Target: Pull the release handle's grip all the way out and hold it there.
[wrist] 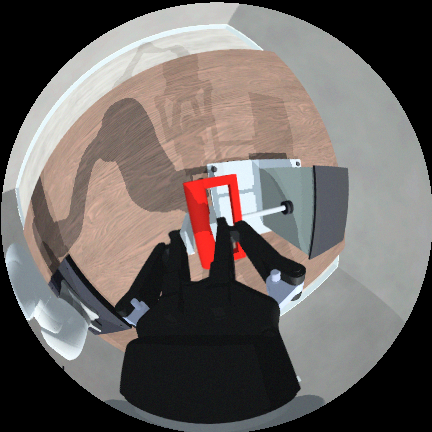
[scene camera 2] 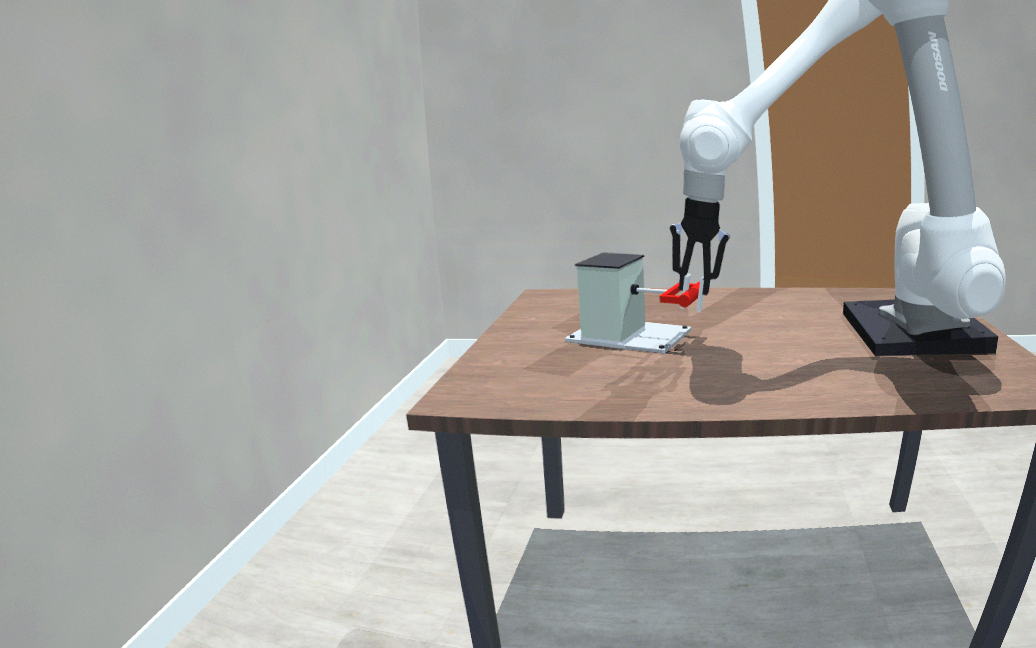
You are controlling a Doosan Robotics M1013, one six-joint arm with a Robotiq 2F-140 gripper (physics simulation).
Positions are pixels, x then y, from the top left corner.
Scene:
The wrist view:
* gripper: 201,217
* base plate: 247,173
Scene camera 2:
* gripper: 691,308

